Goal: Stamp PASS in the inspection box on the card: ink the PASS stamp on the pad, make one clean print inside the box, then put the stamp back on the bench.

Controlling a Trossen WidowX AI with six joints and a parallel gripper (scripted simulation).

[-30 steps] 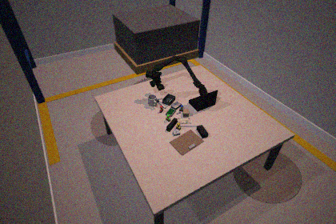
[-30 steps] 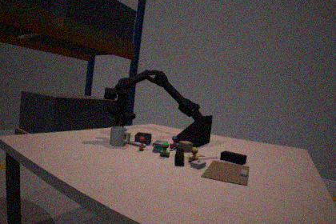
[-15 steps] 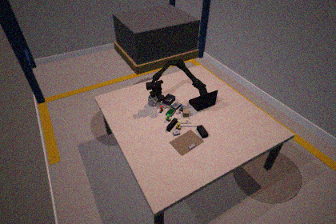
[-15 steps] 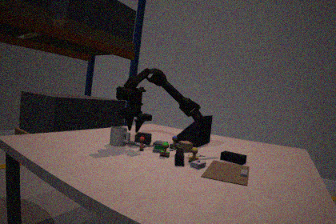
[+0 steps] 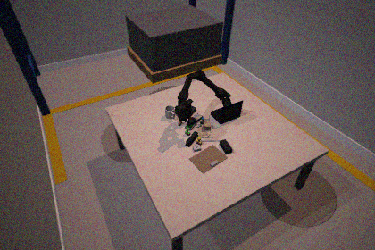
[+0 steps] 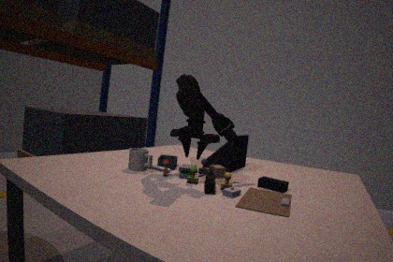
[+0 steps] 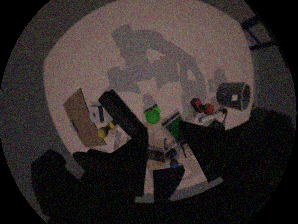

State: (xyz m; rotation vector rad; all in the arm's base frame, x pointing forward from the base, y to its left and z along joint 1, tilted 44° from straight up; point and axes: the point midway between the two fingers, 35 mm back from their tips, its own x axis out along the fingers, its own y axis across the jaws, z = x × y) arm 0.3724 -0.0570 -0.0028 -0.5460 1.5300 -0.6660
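Right now the green-knobbed stamp is 8 cm below my gripper tip and 1 cm to the left of it. The rest, counted from my gripper tip: long dark block 9 cm to the left, 8 cm below, 1 cm ahead; then red-topped stamp 12 cm to the right, 8 cm below, 1 cm behind; then green-topped box 9 cm below, 7 cm behind, 5 cm to the right.
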